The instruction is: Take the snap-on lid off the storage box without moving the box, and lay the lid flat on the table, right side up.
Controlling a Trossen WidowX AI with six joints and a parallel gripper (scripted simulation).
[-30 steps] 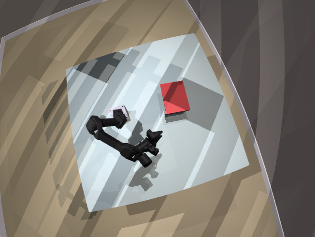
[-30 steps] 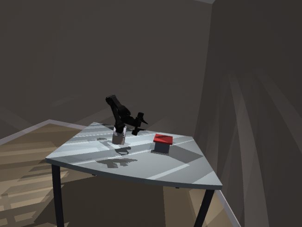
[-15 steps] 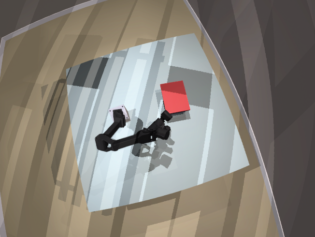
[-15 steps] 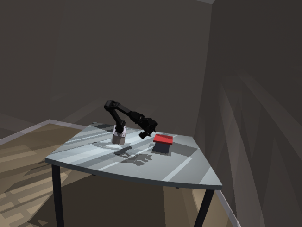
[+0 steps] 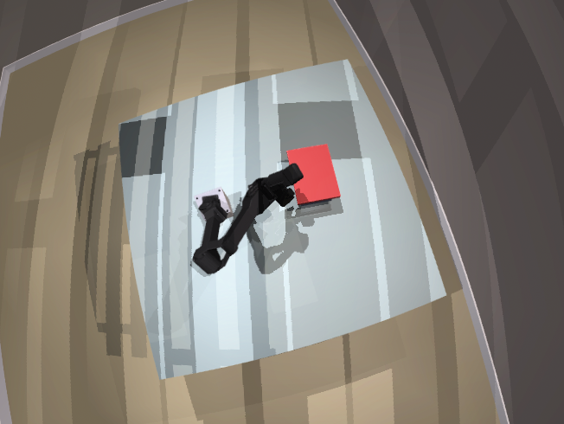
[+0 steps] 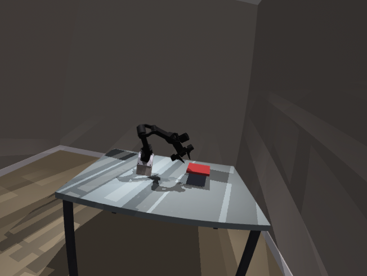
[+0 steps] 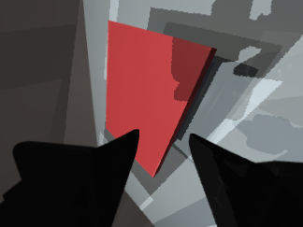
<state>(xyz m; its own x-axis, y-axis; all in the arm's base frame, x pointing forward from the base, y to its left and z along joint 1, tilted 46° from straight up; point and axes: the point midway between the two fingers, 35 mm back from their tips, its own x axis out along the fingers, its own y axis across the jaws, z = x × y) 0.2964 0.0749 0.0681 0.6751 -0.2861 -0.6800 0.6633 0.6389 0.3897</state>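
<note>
The red lid is 100 mm ahead of my gripper tip, 40 mm to the left of it and 50 mm below it. Also, from my gripper tip: dark storage box: 100 mm ahead, 40 mm to the left, 110 mm below.
</note>
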